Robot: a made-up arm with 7 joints.
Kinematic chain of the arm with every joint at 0, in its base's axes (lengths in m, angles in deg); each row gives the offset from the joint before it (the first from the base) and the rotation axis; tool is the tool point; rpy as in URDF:
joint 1: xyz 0 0 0.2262 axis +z
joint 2: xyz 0 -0.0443 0.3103 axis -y
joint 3: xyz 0 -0.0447 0.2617 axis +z
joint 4: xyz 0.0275 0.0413 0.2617 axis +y
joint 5: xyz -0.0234 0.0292 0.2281 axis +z
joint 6: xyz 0 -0.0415 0.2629 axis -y
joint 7: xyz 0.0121 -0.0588 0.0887 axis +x
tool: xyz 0 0 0 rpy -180 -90 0
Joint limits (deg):
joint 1: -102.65..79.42
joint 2: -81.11..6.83
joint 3: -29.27..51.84
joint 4: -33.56..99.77
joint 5: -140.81..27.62
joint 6: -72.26..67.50
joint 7: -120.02..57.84
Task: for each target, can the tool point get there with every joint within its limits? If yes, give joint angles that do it. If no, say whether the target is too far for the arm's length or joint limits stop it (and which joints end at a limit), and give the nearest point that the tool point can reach.
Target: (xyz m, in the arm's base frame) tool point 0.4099 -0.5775 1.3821
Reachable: yes | joints -46.68 -30.29 6.12 15.24 7.16 2.66 -106.26
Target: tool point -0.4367 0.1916 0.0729
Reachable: no: joint limits stop it (at a limit: joint 1, joint 2, joint 4, joint 5) | nearest point -0.2541 0.4551 0.2325 | short by 0.358 m
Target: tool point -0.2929 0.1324 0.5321
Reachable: no: joint limits stop it (at a limit: joint 1, joint 3, joint 4, joint 5, joint 6) | nearest point -0.2375 0.5012 0.5106 | short by 0.374 m
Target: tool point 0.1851 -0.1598 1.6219
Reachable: yes | joints -18.05 -13.53 13.40 3.52 -54.83 -0.18 17.02
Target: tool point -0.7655 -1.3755 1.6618
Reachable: no: too far | nearest point -0.3810 -0.8168 1.1927 | short by 0.825 m
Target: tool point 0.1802 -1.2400 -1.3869
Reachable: no: too far | nearest point 0.1060 -0.7293 0.0224 | short by 1.501 m
